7 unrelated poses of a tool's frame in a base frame.
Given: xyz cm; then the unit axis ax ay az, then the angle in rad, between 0 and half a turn.
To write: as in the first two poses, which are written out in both.
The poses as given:
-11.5 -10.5 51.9 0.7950 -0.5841 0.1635 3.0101
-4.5 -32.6 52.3 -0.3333 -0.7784 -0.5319 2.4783
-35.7 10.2 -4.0 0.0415 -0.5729 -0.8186 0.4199
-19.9 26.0 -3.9 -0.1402 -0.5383 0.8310 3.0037
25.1 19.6 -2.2 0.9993 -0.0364 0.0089 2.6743
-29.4 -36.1 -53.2 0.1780 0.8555 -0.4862 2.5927
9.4 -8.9 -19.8 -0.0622 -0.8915 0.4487 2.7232
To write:
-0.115 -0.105 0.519 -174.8 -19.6 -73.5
-0.045 -0.326 0.523 117.8 -52.8 167.0
-0.357 0.102 -0.040 3.4 -13.3 -20.2
-0.199 0.260 -0.039 -67.1 9.1 164.5
0.251 0.196 -0.022 153.3 -1.9 -3.7
-0.294 -0.361 -0.532 -121.5 37.4 177.9
0.094 -0.089 -0.198 -123.8 -18.0 162.3

